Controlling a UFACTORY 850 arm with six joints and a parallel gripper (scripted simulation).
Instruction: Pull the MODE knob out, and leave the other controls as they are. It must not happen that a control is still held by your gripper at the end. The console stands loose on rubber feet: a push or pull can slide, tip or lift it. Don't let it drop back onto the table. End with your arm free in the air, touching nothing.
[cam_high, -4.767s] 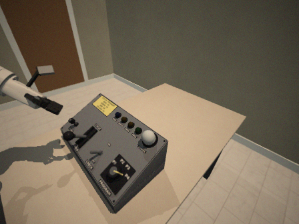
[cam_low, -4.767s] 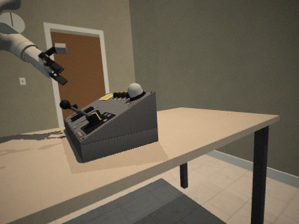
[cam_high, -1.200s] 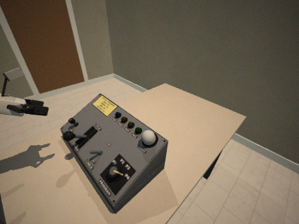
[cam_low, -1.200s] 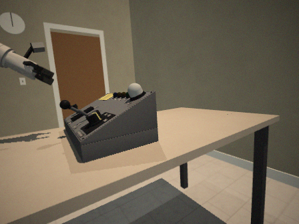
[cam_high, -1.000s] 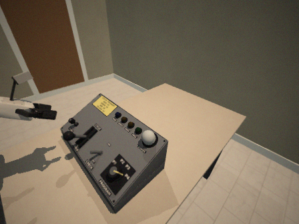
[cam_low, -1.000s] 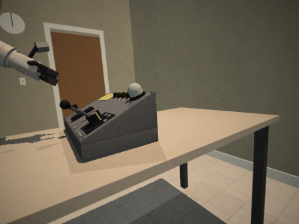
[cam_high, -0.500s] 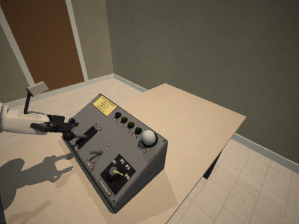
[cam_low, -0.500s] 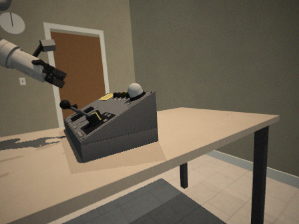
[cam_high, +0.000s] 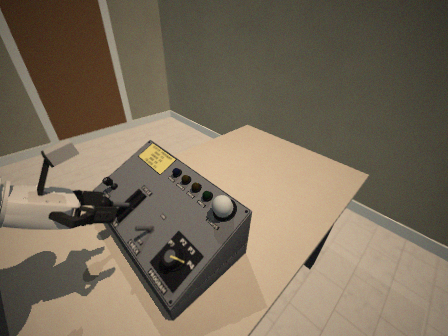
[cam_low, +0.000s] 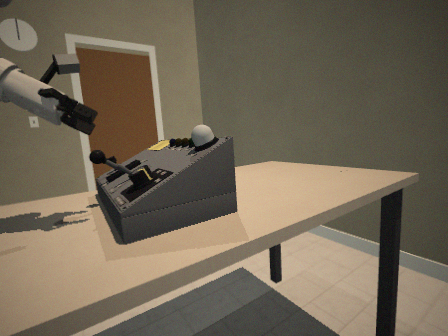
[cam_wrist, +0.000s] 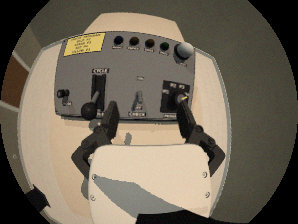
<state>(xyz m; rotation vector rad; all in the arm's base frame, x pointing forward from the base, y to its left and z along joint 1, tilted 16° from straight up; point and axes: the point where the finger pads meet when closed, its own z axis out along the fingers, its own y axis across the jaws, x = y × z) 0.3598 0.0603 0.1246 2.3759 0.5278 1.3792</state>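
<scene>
Now: hand 240 mm to the right of the mode knob, 120 mm above it and 30 mm short of it. Also, from my hand: toggle (120 mm below, 70 mm ahead, 10 mm to the left); then black ball lever (120 mm to the left, 110 mm below, 30 mm ahead); then grey sloped console (140 mm below, 100 mm ahead, 60 mm to the left).
</scene>
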